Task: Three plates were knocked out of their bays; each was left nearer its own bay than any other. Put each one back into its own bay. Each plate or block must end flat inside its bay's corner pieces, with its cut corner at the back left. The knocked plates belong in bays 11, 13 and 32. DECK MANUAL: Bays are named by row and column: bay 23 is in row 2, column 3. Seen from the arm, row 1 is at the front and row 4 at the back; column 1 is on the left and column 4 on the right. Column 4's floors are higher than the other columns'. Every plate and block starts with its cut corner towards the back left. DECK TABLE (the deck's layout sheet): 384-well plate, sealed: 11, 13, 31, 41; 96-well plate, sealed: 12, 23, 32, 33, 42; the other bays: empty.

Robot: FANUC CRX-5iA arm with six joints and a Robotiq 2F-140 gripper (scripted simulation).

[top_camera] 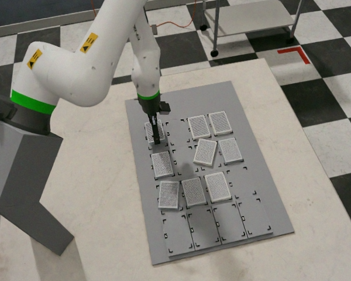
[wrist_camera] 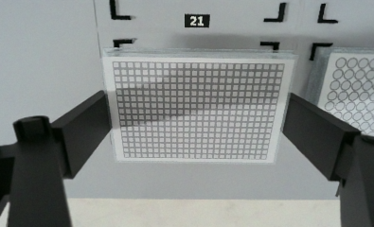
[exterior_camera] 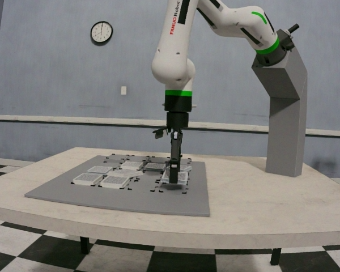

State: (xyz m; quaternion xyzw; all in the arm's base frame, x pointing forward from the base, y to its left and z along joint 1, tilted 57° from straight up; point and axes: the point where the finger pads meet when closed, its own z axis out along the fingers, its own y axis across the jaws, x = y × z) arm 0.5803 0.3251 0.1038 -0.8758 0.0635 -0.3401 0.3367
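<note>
Right now the bay label 11 is 40 mm behind my hand, 10 mm to the right of it and 50 mm below it. From my hand the other things lie so: plate (10 mm below); then bay label 21 (60 mm ahead, 10 mm to the left, 50 mm below).
</note>
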